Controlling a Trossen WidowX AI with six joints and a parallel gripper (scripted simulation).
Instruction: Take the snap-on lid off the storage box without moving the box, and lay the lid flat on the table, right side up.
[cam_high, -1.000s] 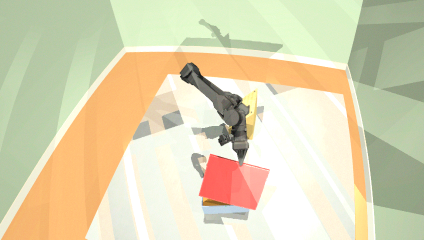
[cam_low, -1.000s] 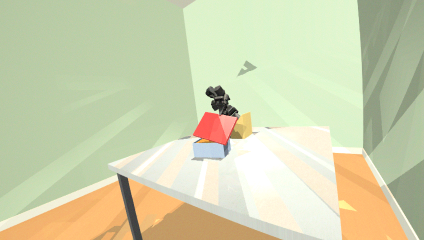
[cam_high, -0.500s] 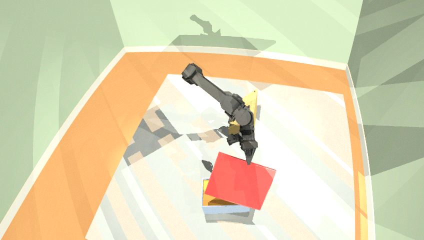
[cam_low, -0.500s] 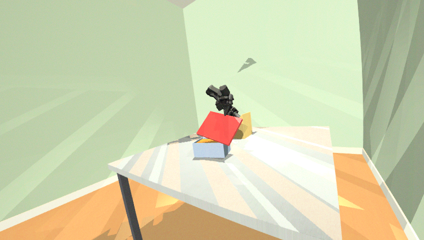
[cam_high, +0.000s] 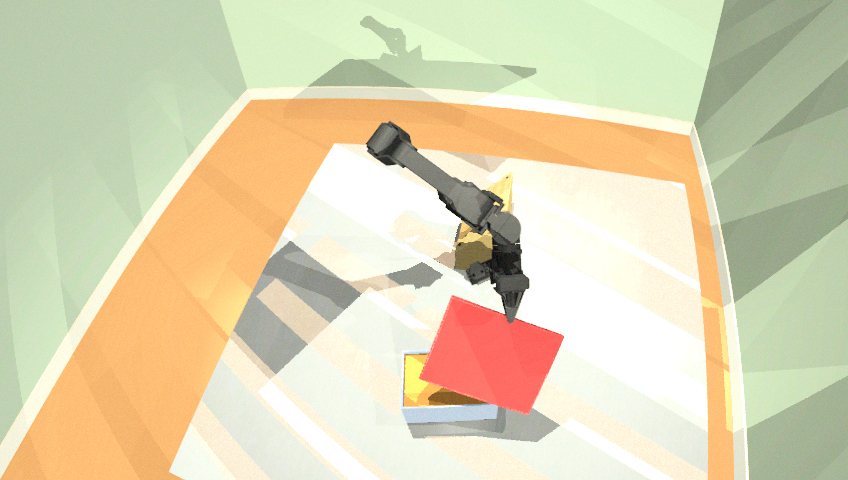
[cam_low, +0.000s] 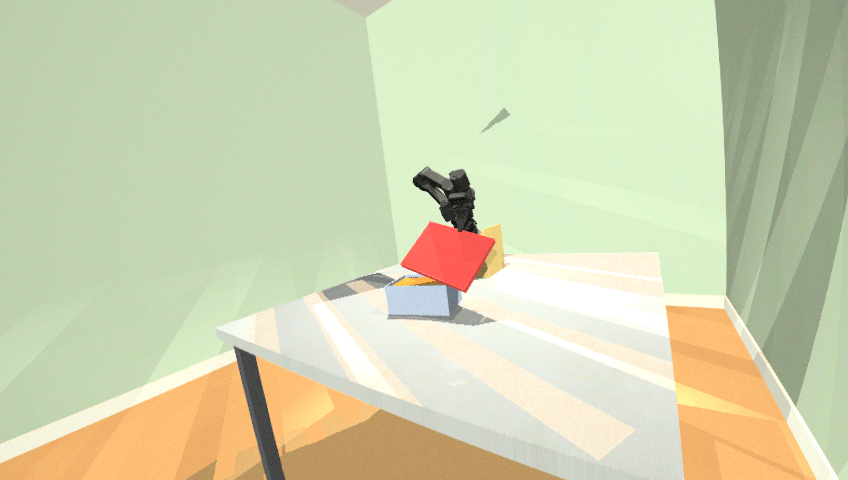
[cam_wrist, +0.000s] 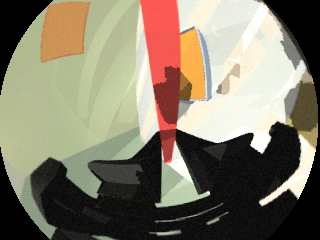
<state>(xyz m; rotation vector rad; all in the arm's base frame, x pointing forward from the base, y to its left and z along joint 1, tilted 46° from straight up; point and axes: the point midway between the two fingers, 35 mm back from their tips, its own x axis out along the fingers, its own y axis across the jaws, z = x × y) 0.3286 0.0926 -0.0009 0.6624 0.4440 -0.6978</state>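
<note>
My gripper tip is now 60 mm short of the red lid, 50 mm above it and 30 mm to the left of it. Round my gripper tip: storage box 180 mm below, 120 mm to the right, 70 mm ahead.
</note>
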